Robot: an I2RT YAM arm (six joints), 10 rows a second.
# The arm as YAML. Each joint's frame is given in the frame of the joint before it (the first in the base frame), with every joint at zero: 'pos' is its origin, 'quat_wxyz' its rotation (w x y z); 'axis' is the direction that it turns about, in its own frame. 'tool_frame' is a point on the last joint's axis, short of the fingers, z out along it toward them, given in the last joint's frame.
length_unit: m
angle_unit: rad
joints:
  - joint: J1
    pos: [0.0, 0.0, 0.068]
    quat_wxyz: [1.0, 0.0, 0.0, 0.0]
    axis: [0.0, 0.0, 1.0]
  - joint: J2
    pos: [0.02, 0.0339, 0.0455]
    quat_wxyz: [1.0, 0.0, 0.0, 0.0]
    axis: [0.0, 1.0, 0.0]
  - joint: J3
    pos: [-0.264, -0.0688, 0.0]
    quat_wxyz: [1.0, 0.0, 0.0, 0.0]
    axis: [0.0, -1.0, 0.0]
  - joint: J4
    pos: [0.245, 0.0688, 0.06]
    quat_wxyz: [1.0, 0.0, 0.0, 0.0]
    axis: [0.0, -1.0, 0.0]
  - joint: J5
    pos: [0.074, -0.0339, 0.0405]
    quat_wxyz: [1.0, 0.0, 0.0, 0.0]
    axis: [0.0, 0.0, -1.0]
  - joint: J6
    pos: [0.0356, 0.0, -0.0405]
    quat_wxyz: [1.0, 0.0, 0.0, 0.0]
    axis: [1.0, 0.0, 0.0]
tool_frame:
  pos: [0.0, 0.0, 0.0]
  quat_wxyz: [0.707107, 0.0, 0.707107, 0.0]
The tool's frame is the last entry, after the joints.
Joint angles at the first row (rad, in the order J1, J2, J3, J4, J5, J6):
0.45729, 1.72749, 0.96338, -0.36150, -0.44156, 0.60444
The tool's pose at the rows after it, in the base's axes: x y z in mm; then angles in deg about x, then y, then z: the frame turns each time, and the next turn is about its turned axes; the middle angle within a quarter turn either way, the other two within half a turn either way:
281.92 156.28 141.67 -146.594 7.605 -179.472
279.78 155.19 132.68 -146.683 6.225 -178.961
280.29 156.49 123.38 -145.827 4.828 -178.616
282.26 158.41 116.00 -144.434 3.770 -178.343
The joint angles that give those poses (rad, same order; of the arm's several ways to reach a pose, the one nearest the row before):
0.45858, 1.74667, 0.94431, -0.35782, -0.44533, 0.60191
0.45722, 1.76501, 0.92808, -0.34709, -0.45791, 0.59911
0.45762, 1.79528, 0.92199, -0.32431, -0.48355, 0.60074
0.45731, 1.82470, 0.92198, -0.29761, -0.51406, 0.60576

